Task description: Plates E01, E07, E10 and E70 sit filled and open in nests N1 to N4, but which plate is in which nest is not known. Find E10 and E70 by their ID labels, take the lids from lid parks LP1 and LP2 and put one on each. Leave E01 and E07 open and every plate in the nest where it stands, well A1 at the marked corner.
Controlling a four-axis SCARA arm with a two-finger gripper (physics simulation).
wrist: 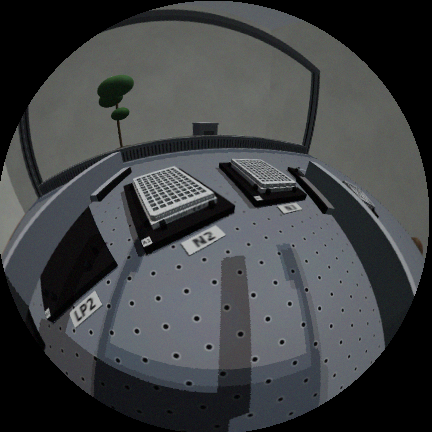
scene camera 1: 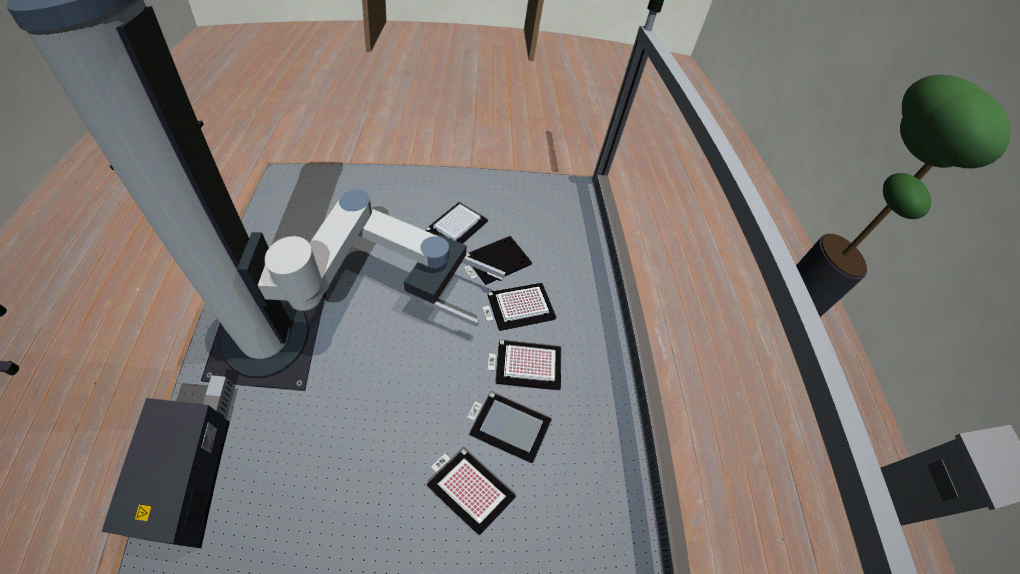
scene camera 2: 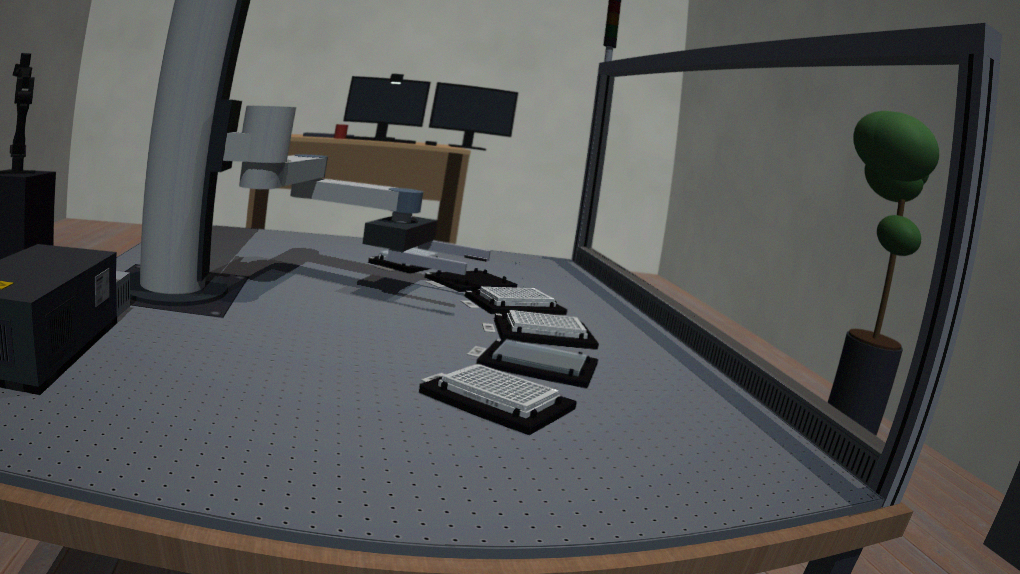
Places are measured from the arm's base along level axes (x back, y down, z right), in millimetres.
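Pixels of known places: gripper, between the fingertips: (wrist: pixel 212 157) (scene camera 1: pixel 491 298) (scene camera 2: pixel 478 262); arm's base, origin of its link: (scene camera 1: pixel 266 337) (scene camera 2: pixel 172 293).
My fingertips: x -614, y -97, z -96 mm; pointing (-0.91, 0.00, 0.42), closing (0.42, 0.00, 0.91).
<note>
Ahead of a thing's pixels: the offset from my fingertips to its middle. Level surfaces: height alone.
My gripper (scene camera 1: pixel 490 298) (scene camera 2: pixel 477 262) (wrist: pixel 212 157) is open and empty, above the table on the arm side of LP2 and N2. In scene camera 1 one finger overlaps the edge of LP2. The black lid park LP2 {dx -29, dy +74, dz -198 mm} (scene camera 1: pixel 510 254) (wrist: pixel 80 260) holds no lid. The plate in N1 {dx +100, dy +60, dz -328 mm} (scene camera 1: pixel 458 222) looks pale, under a clear lid. The plate in N2 {dx -91, dy +65, dz -33 mm} (scene camera 1: pixel 522 303) (scene camera 2: pixel 517 296) (wrist: pixel 172 192), the plate in N3 {dx -102, dy +65, dz +148 mm} (scene camera 1: pixel 529 362) (scene camera 2: pixel 547 324) (wrist: pixel 262 172) and the plate in N4 {dx +46, dy +65, dz +472 mm} (scene camera 1: pixel 471 489) (scene camera 2: pixel 499 389) are open. A clear lid {dx -50, dy +70, dz +316 mm} (scene camera 1: pixel 511 426) (scene camera 2: pixel 539 356) lies in LP1. ID labels are unreadable.
The nests and parks stand in an arc on the perforated table {dy +84 mm} (scene camera 1: pixel 370 456) (scene camera 2: pixel 285 428). The arm's column (scene camera 1: pixel 178 192) (scene camera 2: pixel 181 142) and a dark control box (scene camera 1: pixel 167 471) (scene camera 2: pixel 49 314) stand at the left. A framed screen with a slotted base (scene camera 1: pixel 641 385) (scene camera 2: pixel 741 356) runs along the right.
</note>
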